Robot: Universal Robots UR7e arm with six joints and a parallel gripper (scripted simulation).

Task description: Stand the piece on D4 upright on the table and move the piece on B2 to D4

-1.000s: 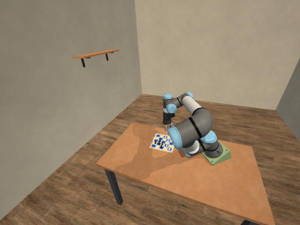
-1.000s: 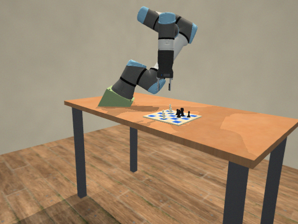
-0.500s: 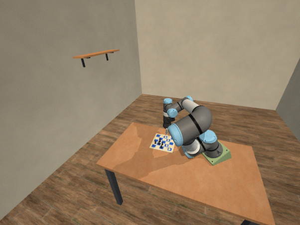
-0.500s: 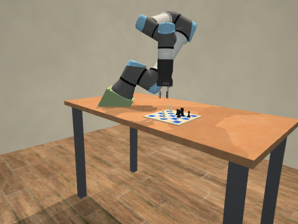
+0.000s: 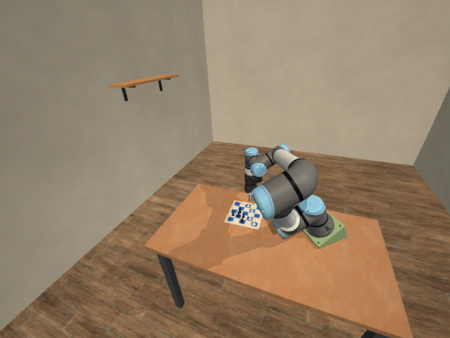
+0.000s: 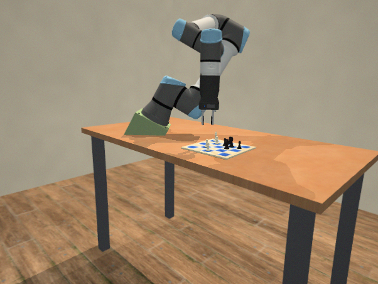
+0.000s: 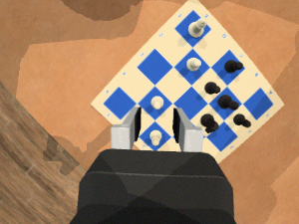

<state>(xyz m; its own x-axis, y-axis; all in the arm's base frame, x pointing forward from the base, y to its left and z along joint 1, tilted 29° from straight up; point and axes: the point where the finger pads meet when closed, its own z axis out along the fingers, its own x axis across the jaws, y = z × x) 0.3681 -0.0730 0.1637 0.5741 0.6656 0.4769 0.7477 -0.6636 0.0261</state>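
My hand is 110 mm above the blue-and-cream chessboard, 40 mm to the right of it and 30 mm short of it.
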